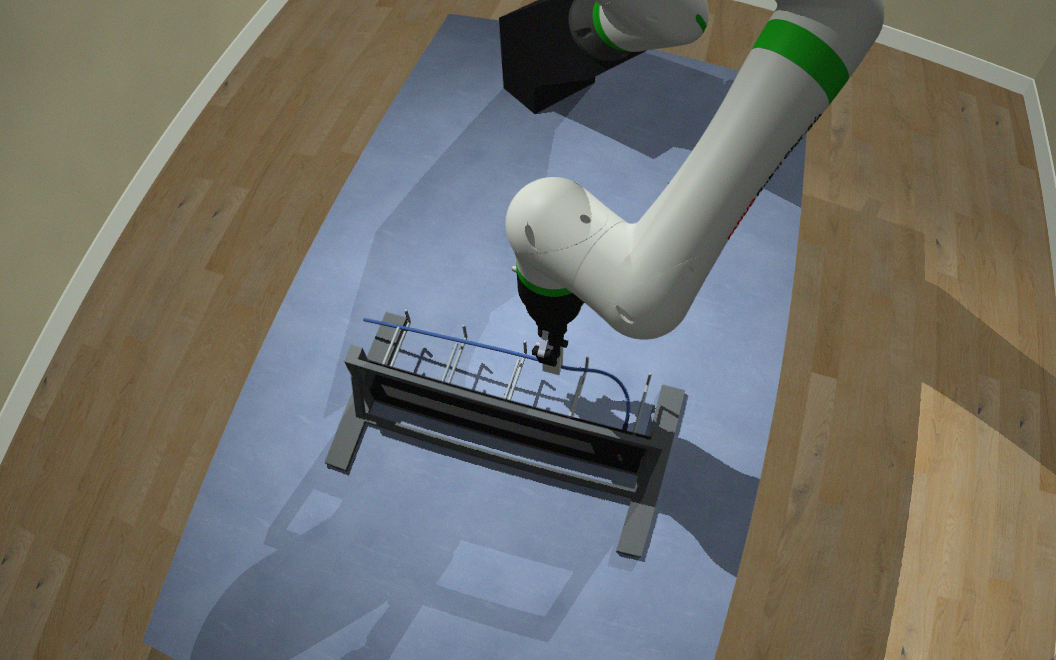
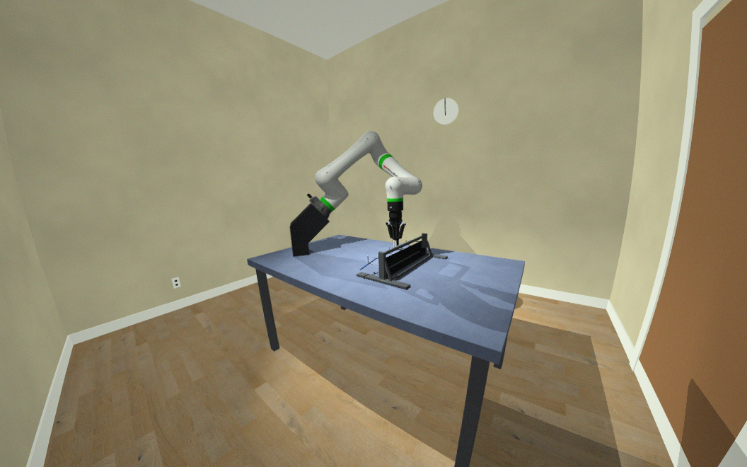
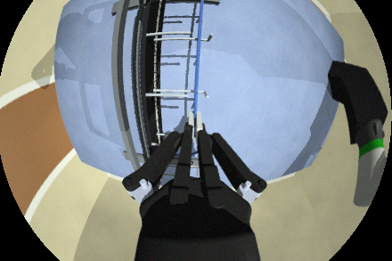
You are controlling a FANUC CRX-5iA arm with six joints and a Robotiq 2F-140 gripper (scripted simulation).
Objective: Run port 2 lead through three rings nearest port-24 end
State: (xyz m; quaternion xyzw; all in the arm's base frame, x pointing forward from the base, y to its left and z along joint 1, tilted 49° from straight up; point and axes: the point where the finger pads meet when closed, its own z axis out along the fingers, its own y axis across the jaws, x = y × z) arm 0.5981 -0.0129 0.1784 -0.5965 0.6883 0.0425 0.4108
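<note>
Now: the rack 100 mm ahead of my hand, 40 mm to the right of it and 30 mm below it.
</note>
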